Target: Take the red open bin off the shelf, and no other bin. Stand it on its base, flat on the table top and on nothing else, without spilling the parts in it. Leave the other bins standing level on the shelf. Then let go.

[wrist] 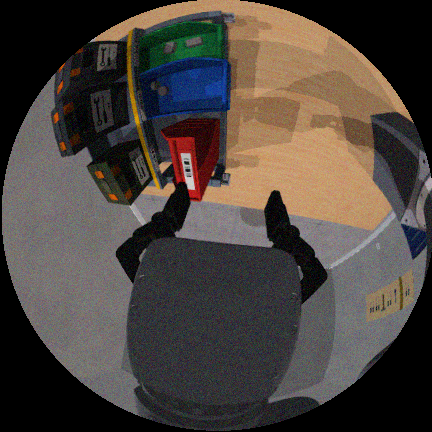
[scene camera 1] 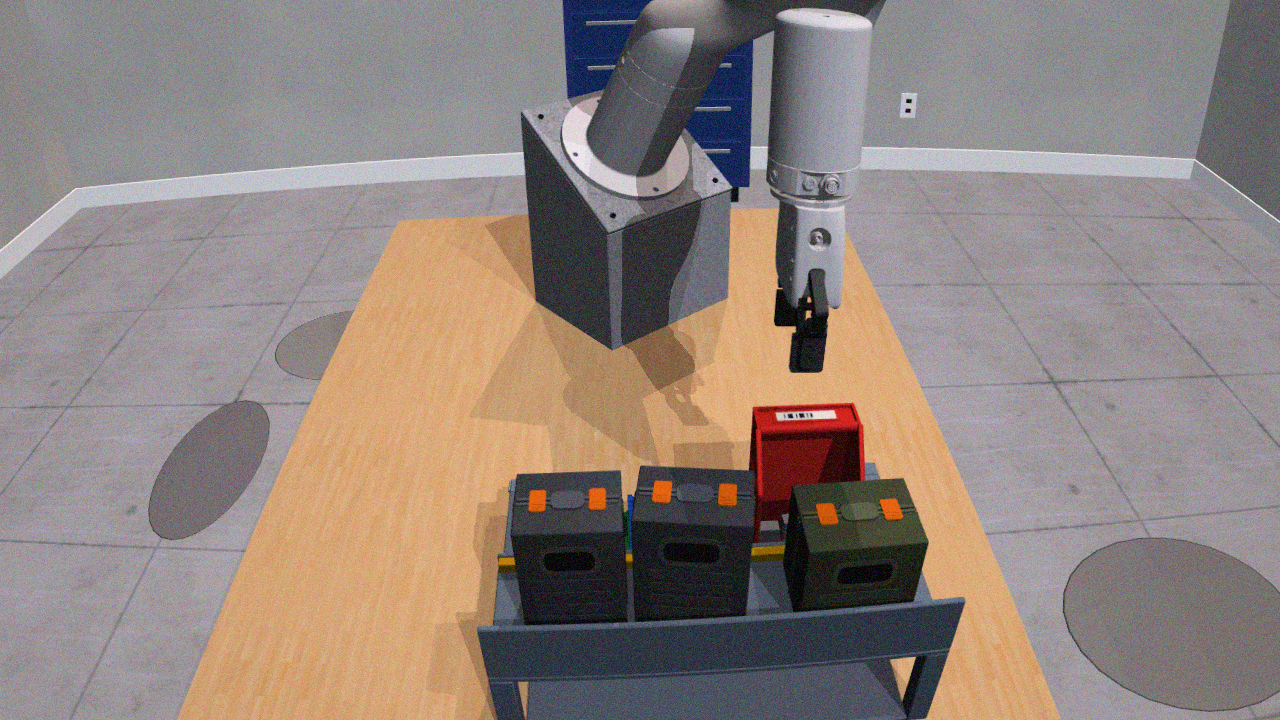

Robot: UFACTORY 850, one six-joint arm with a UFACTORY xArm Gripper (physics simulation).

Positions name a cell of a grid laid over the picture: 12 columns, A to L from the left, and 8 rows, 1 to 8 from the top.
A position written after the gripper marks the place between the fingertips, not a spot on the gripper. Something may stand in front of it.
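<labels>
You'd find the gripper in the wrist view (G4), and the gripper shows in scene camera 1 (H4) too. There's also a red open bin, and that bin is in the wrist view (F3) as well as in scene camera 1 (H5).
</labels>
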